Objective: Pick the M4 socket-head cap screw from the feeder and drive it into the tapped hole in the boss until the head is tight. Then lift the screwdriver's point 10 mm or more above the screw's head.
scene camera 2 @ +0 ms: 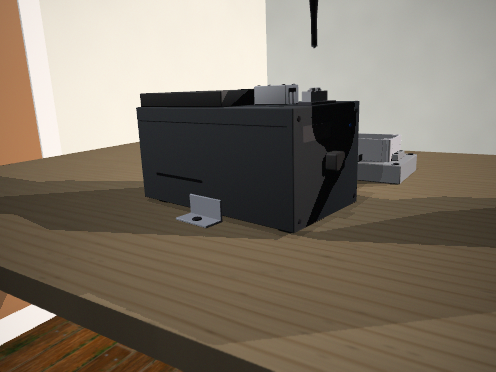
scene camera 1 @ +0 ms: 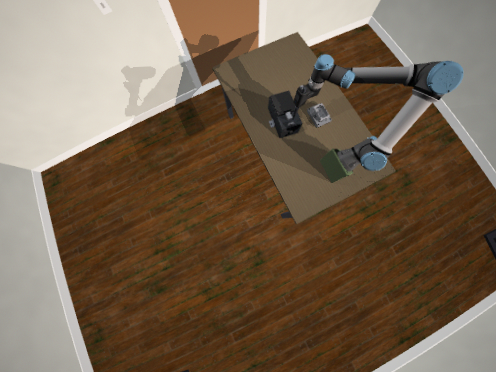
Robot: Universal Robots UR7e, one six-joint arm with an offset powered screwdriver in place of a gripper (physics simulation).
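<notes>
The black screw feeder [scene camera 1: 281,104] [scene camera 2: 215,155] stands on the table, with a light grey block [scene camera 2: 271,95] and a smaller grey part [scene camera 2: 315,95] on its top. The M4 screw is too small to make out. My screwdriver [scene camera 1: 296,112] [scene camera 2: 314,45] points down; in scene camera 2 its dark tip hangs above the smaller part, apart from the feeder. No screw shows on the tip, so I take it as open and empty. The grey metal workpiece [scene camera 1: 320,115] [scene camera 2: 380,171] lies beside the feeder, partly hidden by it in scene camera 2. Its tapped hole cannot be made out.
The wooden table [scene camera 1: 280,160] [scene camera 2: 250,280] carries a green block [scene camera 1: 335,166] by the arm's base [scene camera 1: 372,159]. The arm's elbow [scene camera 1: 444,77] reaches out beyond the table edge. A small metal bracket [scene camera 2: 206,206] sits at the feeder's side. Walls stand beyond the table.
</notes>
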